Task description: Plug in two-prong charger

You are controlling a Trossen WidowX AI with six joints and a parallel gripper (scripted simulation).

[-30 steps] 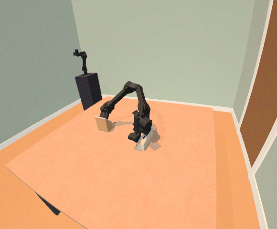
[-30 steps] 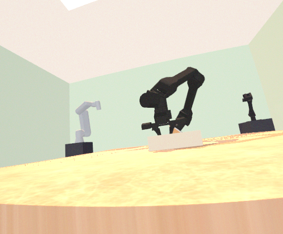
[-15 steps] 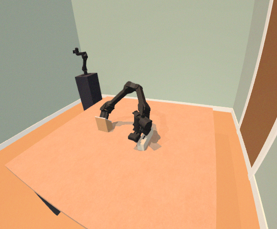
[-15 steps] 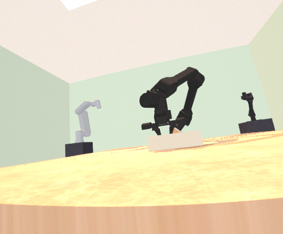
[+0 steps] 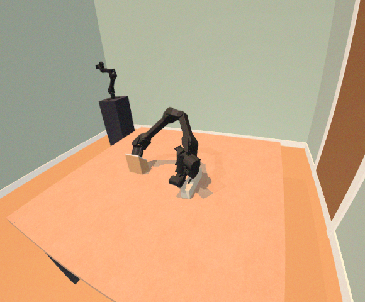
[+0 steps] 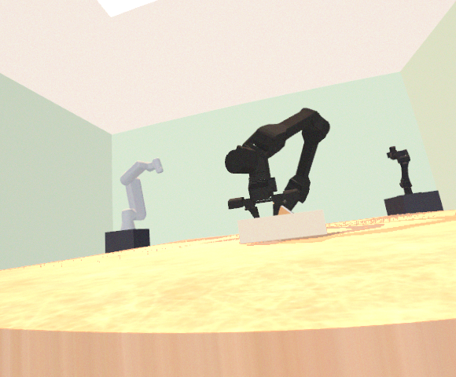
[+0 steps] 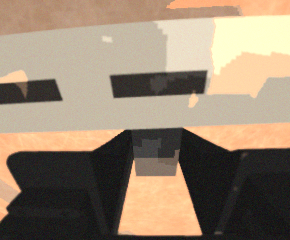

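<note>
Now: the black charger 2 cm ahead of my gripper tip and 1 cm above it.
</note>
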